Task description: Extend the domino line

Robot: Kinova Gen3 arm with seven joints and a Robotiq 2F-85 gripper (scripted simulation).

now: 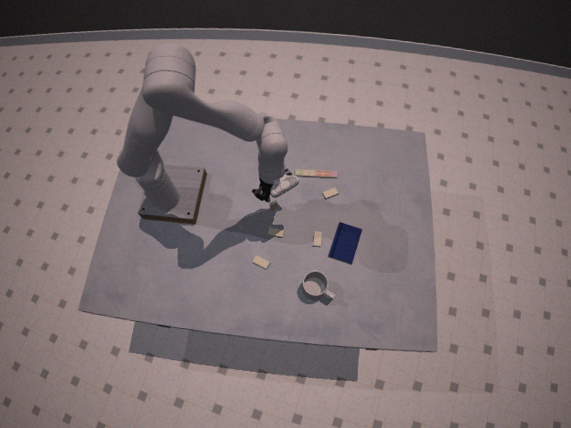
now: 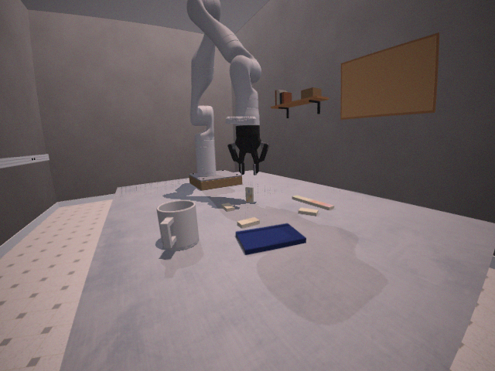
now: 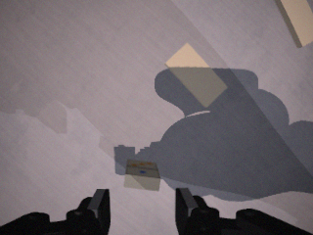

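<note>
The cream domino is 90 mm below my hand.
</note>
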